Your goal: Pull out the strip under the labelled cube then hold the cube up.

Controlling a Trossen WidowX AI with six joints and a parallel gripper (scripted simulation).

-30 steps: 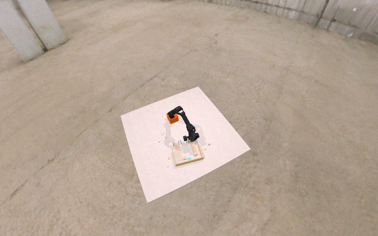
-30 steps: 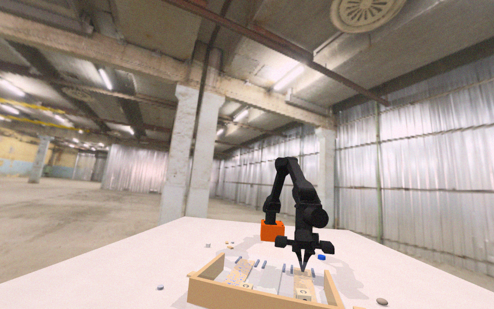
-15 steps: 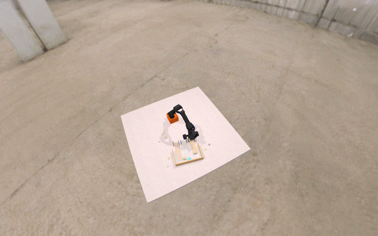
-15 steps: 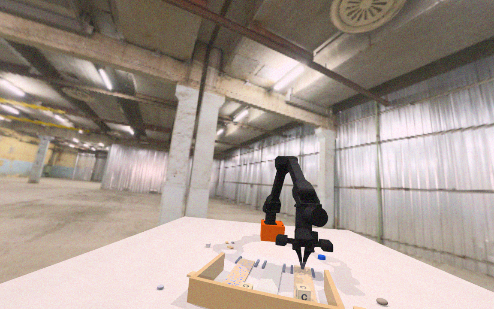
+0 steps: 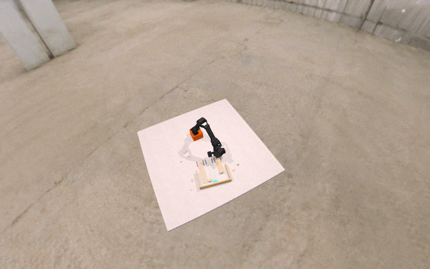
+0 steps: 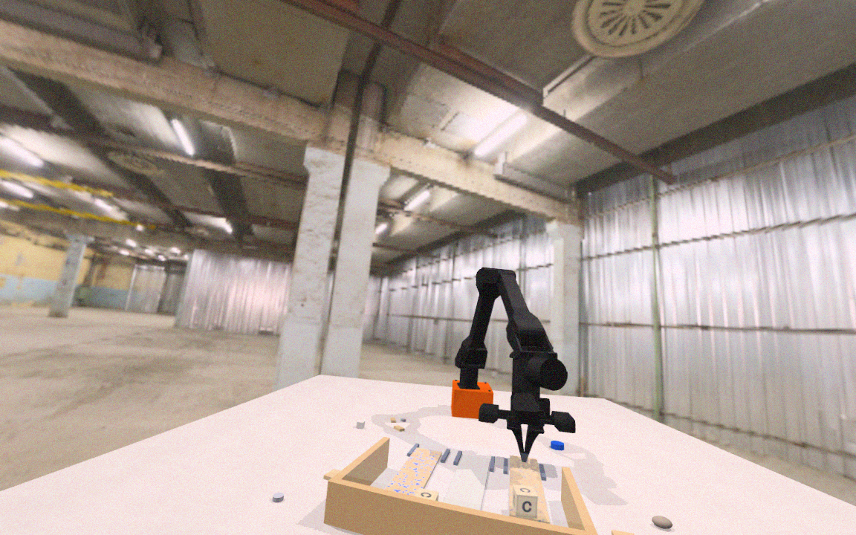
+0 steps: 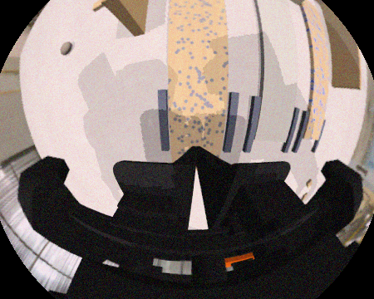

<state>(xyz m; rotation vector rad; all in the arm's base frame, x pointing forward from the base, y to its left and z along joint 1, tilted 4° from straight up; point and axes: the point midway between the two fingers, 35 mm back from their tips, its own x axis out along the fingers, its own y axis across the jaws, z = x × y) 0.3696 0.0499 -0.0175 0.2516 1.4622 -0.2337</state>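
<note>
Right now the strip is 9 cm ahead of my gripper tip and 3 cm to the right of it. Also, from my gripper tip: grey pebble (21 cm ahead, 13 cm to the left); then blue disc (12 cm to the left, 10 cm behind).
</note>
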